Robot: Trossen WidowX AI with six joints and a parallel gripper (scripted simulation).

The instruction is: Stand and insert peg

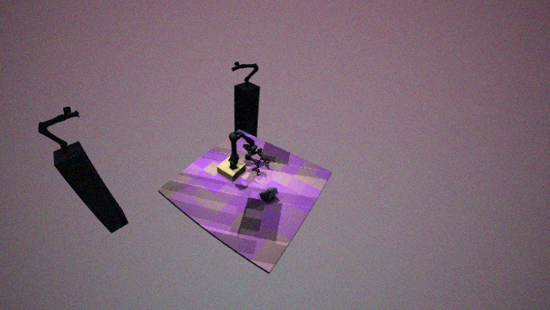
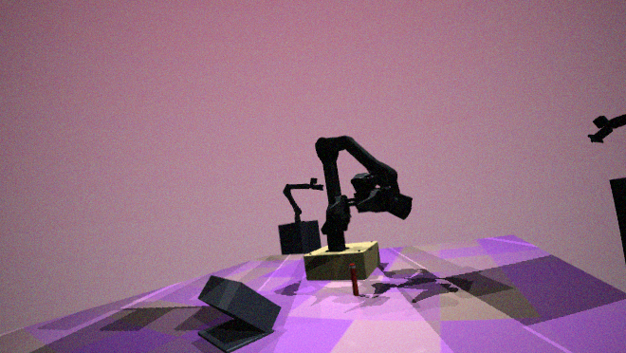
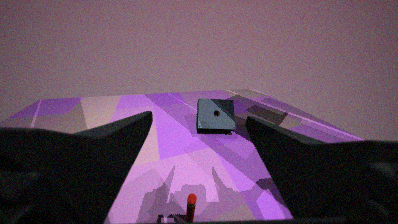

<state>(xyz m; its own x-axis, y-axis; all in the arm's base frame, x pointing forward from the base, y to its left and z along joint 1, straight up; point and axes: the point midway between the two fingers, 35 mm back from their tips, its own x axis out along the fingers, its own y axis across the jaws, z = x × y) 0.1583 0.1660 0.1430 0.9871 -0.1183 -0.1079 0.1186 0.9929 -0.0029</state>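
My gripper tip is 17 cm above the red peg and 1 cm past it. Also, from my gripper tip: dark sloped panel (26 cm ahead, 17 cm below, 12 cm to the right).
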